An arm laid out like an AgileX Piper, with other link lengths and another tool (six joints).
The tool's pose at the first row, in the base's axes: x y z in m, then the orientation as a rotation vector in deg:
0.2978, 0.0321, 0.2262, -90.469, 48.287, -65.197
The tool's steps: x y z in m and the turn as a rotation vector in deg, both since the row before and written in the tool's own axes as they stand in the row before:
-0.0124, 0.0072, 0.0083, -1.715, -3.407, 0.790
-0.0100, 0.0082, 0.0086, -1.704, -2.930, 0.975
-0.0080, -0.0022, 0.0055, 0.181, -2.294, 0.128
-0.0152, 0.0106, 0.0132, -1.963, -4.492, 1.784
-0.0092, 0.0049, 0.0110, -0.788, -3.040, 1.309
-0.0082, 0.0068, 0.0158, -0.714, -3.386, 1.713
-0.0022, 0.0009, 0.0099, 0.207, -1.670, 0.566
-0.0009, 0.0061, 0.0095, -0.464, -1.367, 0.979
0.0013, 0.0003, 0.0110, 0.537, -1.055, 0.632
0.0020, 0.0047, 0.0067, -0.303, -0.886, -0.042
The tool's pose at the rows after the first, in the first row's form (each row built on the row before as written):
0.3017, 0.0439, 0.2153, -92.896, 47.762, -61.184
0.3057, 0.0536, 0.2038, -94.929, 47.641, -57.429
0.3074, 0.0634, 0.2032, -95.551, 46.105, -55.315
0.3115, 0.0793, 0.1874, -97.799, 45.628, -49.492
0.3155, 0.0910, 0.1787, -98.699, 45.048, -45.606
0.3229, 0.1043, 0.1672, -99.338, 44.490, -41.145
0.3291, 0.1115, 0.1635, -99.258, 43.709, -39.291
0.3348, 0.1165, 0.1551, -99.498, 43.779, -37.250
0.3438, 0.1222, 0.1519, -98.919, 43.330, -36.012
0.3492, 0.1239, 0.1457, -99.388, 42.806, -35.152

